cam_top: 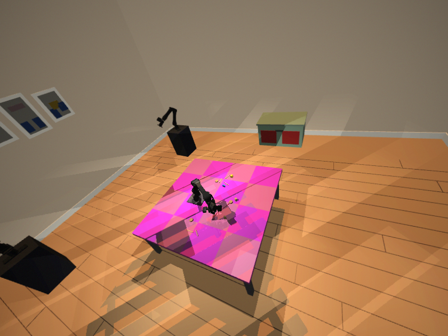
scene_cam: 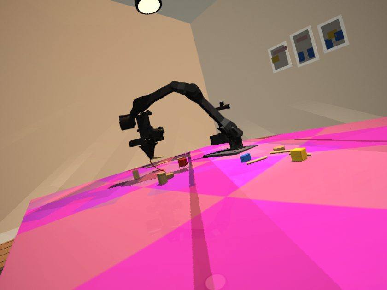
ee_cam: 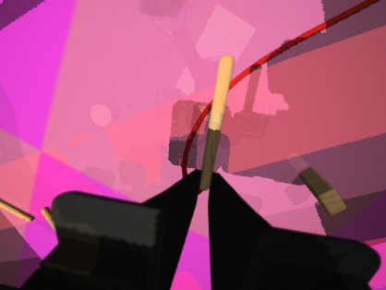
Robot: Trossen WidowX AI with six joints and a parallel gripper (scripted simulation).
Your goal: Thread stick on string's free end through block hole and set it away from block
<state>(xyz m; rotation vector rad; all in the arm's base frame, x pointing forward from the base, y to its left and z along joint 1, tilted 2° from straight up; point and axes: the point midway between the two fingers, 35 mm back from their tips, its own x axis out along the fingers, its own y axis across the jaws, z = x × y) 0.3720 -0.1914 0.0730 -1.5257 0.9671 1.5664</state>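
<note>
Right now the red block is 10 cm behind my gripper tip, 9 cm to the left of it and 5 cm below it. Also, from my gripper tip: thin wooden stick: 1 cm behind, 1 cm to the left; round wooden button: 6 cm ahead, 23 cm to the left, 5 cm below; tan block: 10 cm ahead, 3 cm to the left, 4 cm below.
</note>
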